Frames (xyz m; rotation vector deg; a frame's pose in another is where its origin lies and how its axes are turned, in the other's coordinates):
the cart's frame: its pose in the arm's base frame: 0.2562 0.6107 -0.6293 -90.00 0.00 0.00
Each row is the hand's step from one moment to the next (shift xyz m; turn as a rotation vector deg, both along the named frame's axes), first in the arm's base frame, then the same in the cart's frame.
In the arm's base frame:
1: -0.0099 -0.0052 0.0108 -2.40 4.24 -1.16
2: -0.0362 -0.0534 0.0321 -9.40 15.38 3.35
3: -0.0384 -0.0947 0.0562 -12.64 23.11 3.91
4: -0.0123 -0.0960 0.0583 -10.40 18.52 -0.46
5: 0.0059 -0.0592 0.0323 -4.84 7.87 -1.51
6: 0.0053 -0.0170 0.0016 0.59 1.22 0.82
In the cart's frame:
1: -0.0099 -0.0108 -0.0052 -2.40 1.16 4.24
2: -0.0362 -0.0321 -0.0534 -9.40 -3.35 15.38
3: -0.0384 -0.0562 -0.0947 -12.64 -3.91 23.11
4: -0.0123 -0.0583 -0.0960 -10.40 0.46 18.52
5: 0.0059 -0.0323 -0.0592 -4.84 1.51 7.87
6: 0.0053 -0.0016 -0.0170 0.59 -0.82 1.22

